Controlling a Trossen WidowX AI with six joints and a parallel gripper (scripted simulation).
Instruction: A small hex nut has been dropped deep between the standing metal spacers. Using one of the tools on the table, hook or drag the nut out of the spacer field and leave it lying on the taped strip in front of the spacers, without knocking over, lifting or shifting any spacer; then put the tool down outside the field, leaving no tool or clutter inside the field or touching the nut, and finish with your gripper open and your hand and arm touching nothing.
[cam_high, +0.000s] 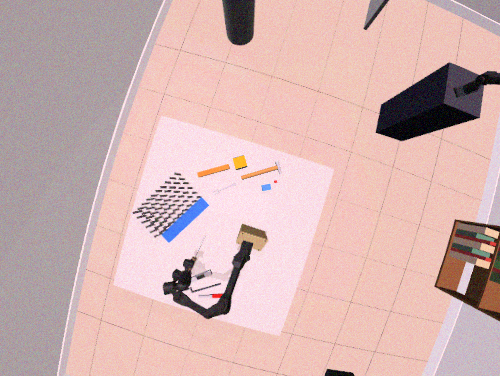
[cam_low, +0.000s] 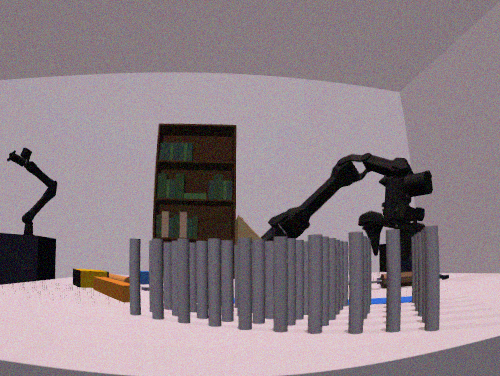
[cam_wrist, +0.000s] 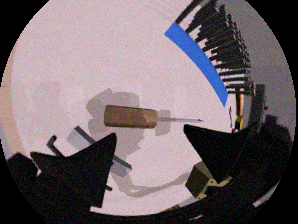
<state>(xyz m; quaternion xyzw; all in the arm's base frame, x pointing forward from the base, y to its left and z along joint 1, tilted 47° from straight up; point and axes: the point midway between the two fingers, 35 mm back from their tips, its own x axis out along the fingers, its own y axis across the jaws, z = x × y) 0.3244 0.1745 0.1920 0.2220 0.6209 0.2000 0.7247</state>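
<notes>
Now: the grey block 10 cm to the left of my gripper tip, 7 cm behind it and 6 cm below it. The rest, counted from my gripper tip: red-handled tool 22 cm to the left, 18 cm behind, 7 cm below; blue taped strip 26 cm to the right, 13 cm ahead, 7 cm below; orange bar 65 cm to the right, 6 cm below, 2 cm ahead.
</notes>
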